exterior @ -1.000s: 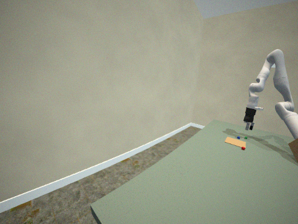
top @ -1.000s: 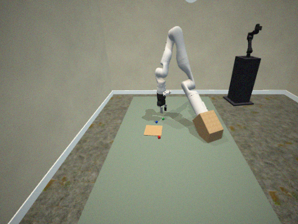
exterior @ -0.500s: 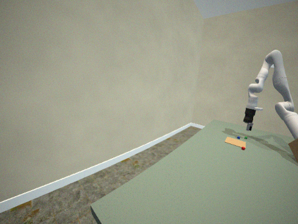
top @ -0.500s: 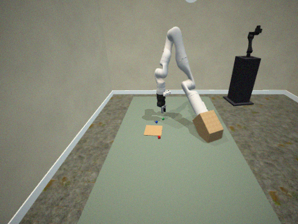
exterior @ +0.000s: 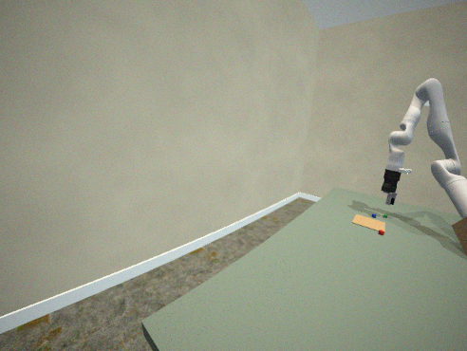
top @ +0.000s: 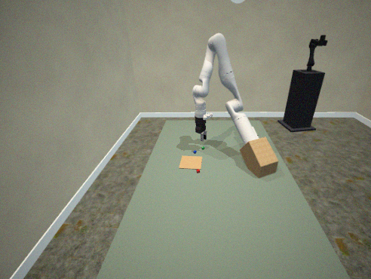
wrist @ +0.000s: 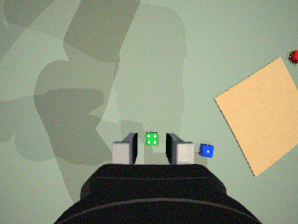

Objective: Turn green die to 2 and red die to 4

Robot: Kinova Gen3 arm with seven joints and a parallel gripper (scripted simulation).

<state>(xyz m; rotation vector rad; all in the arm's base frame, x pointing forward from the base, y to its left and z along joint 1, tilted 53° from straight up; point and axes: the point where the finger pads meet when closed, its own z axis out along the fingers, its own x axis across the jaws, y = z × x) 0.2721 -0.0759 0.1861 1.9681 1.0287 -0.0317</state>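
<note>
Right now my hand is 9 cm above the green die. Round my hand: red die: 8 cm ahead, 26 cm to the left, 9 cm below; then tan mat: 11 cm ahead, 15 cm to the left, 9 cm below; then blue die: 7 cm ahead, 4 cm to the left, 9 cm below.
</note>
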